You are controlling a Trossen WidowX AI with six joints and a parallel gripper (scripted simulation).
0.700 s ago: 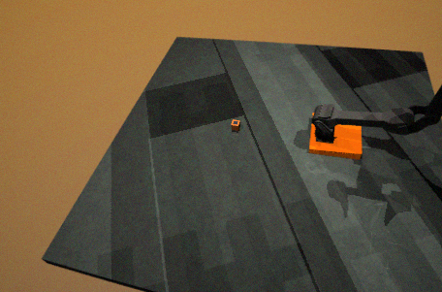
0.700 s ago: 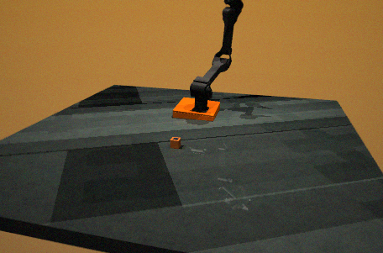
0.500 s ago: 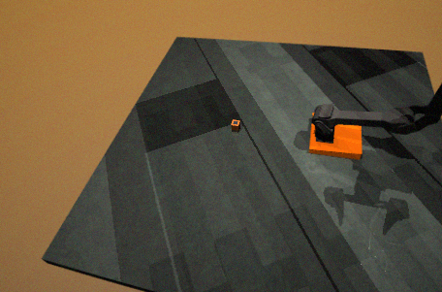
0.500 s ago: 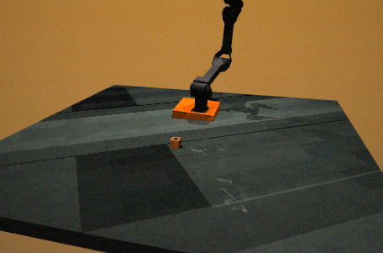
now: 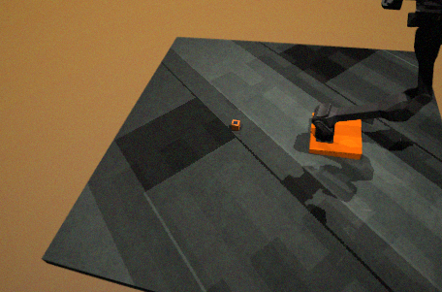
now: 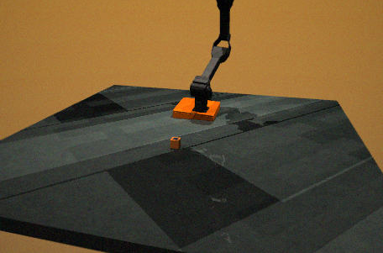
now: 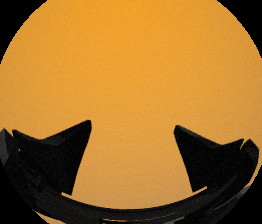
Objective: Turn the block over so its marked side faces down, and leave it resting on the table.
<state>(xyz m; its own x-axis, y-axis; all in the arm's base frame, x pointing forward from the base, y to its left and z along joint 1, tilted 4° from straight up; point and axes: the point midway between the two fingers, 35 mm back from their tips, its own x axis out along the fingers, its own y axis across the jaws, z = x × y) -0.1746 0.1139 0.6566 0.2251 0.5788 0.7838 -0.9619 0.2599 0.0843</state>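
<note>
Now: the small orange block 690 mm below my gripper tip, 480 mm ahead of it and 160 mm to the right of it.
</note>
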